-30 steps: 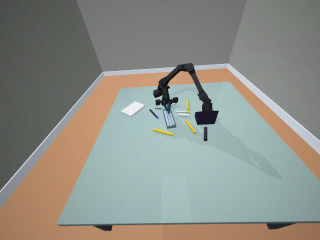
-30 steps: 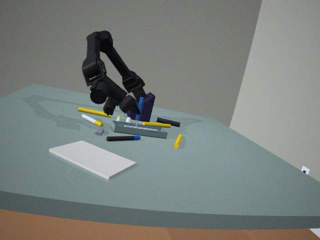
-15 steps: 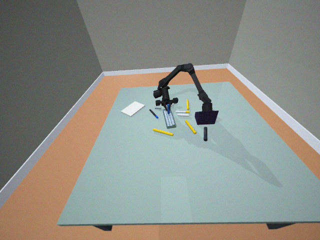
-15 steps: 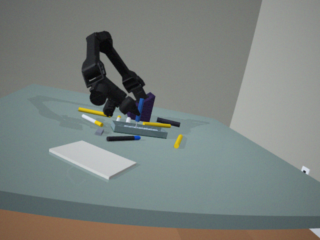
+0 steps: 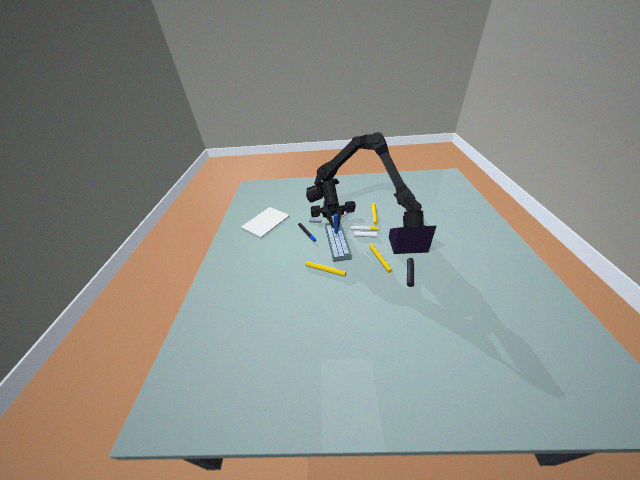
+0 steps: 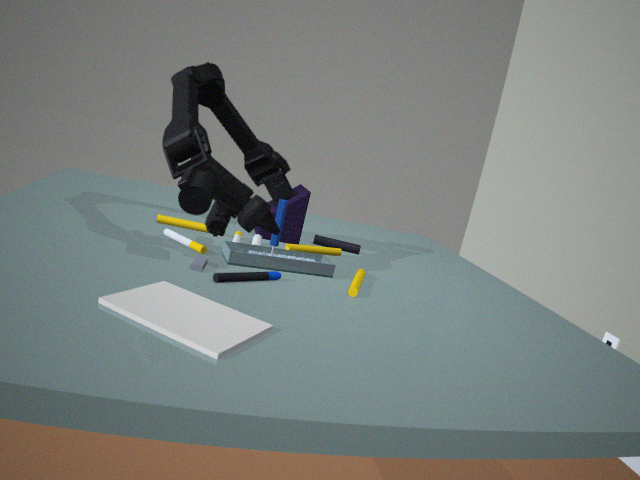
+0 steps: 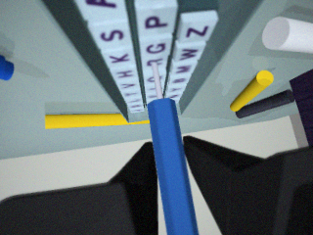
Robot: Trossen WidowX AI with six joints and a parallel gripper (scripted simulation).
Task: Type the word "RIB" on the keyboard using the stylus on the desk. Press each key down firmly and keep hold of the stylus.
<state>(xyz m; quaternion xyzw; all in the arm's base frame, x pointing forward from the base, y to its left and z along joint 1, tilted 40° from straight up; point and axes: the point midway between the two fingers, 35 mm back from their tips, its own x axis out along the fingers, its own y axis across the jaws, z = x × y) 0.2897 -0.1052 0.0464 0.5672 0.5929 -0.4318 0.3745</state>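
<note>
The black-and-blue marker is 11 cm ahead of my gripper tip, 4 cm to the right of it and 6 cm below it. Round my gripper tip: blue stylus: 1 cm below; then stylus tip: 5 cm below; then grey eraser: 8 cm ahead, 15 cm to the right, 6 cm below.
</note>
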